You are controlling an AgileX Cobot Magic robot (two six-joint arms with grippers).
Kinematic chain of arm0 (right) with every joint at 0, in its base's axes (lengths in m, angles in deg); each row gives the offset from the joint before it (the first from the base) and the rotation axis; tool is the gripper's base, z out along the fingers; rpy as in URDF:
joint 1: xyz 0 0 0.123 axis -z
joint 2: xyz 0 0 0 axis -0.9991 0.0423 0
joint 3: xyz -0.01 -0.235 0.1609 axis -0.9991 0.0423 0
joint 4: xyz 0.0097 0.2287 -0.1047 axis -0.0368 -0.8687 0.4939
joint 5: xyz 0 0 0 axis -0.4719 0.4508 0.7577
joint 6: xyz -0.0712 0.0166 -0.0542 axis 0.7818 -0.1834 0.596
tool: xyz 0 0 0 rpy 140.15 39.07 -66.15
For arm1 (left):
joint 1: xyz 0 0 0.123 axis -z
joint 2: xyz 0 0 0 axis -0.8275 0.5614 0
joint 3: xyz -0.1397 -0.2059 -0.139 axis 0.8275 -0.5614 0
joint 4: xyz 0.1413 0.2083 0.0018 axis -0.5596 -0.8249 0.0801
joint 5: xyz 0 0 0 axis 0.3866 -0.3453 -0.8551
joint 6: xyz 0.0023 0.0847 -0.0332 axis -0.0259 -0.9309 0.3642
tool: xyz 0 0 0 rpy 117.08 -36.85 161.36
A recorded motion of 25 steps. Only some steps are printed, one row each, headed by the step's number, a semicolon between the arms.
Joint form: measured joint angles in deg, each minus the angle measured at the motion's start. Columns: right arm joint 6, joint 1, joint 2, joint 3, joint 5, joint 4; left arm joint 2, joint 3, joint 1, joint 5, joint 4, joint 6.
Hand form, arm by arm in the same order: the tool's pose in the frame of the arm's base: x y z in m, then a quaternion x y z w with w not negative. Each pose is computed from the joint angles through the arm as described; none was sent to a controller.
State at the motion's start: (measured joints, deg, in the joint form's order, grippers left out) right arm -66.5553 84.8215 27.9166 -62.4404 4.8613 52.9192; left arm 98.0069 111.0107 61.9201 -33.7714 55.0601 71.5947
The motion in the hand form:
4: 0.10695 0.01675 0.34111 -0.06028 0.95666 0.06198 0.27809; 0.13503 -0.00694 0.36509 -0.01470 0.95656 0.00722 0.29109
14: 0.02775 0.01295 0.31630 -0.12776 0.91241 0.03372 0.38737; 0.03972 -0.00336 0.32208 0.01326 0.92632 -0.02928 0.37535
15: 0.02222 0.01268 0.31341 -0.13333 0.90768 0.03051 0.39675; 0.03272 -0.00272 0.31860 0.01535 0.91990 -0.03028 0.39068
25: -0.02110 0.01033 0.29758 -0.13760 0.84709 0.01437 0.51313; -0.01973 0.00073 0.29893 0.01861 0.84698 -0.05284 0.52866
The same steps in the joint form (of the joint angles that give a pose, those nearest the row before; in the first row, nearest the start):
4: 0.53 0.00 -11.75 4.51 0.23 -0.06; -11.61 -6.94 0.00 -0.06 -0.95 -0.01
14: 8.33 0.00 -35.06 14.85 0.29 -0.06; -38.20 -23.35 -0.04 0.49 3.45 -3.79
15: 9.00 0.00 -36.97 15.61 0.29 -0.05; -40.74 -24.49 -0.04 1.00 3.52 -4.07
25: 9.95 0.00 -53.50 19.66 -2.30 -0.01; -60.69 -29.95 -0.05 4.54 4.95 -4.53

